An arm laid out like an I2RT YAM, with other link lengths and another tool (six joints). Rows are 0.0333 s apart.
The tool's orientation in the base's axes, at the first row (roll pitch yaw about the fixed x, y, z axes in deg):
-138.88, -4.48, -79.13
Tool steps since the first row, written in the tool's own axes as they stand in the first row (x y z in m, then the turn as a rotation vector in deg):
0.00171, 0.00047, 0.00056, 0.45, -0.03, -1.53
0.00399, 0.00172, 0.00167, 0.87, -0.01, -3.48
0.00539, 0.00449, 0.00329, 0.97, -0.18, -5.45
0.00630, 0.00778, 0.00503, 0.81, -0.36, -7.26
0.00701, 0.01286, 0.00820, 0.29, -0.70, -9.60
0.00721, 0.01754, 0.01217, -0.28, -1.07, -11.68
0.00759, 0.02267, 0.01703, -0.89, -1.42, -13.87
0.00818, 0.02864, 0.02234, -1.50, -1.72, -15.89
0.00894, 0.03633, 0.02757, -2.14, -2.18, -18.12
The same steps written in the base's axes. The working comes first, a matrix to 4 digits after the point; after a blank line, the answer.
The tool's axes in the first row as the columns of a matrix, in the base's axes (used below as rounded here):
0.1880, -0.7301, 0.6569
-0.9791, -0.1925, 0.0662
0.0781, -0.6556, -0.7510

0.00035, -0.00173, -0.00060, -0.90, -0.54, 1.20
0.00059, -0.00413, -0.00207, -2.12, -1.08, 2.69
-0.00010, -0.00592, -0.00499, -3.27, -1.28, 4.29
-0.00119, -0.00733, -0.00839, -4.35, -1.20, 5.75
-0.00268, -0.00880, -0.01404, -5.74, -0.78, 7.69
-0.00346, -0.00963, -0.02008, -6.94, -0.29, 9.45
-0.00394, -0.01067, -0.02706, -8.24, 0.23, 11.28
-0.00470, -0.01204, -0.03491, -9.46, 0.75, 12.94
-0.00673, -0.01392, -0.04382, -10.71, 1.32, 14.87

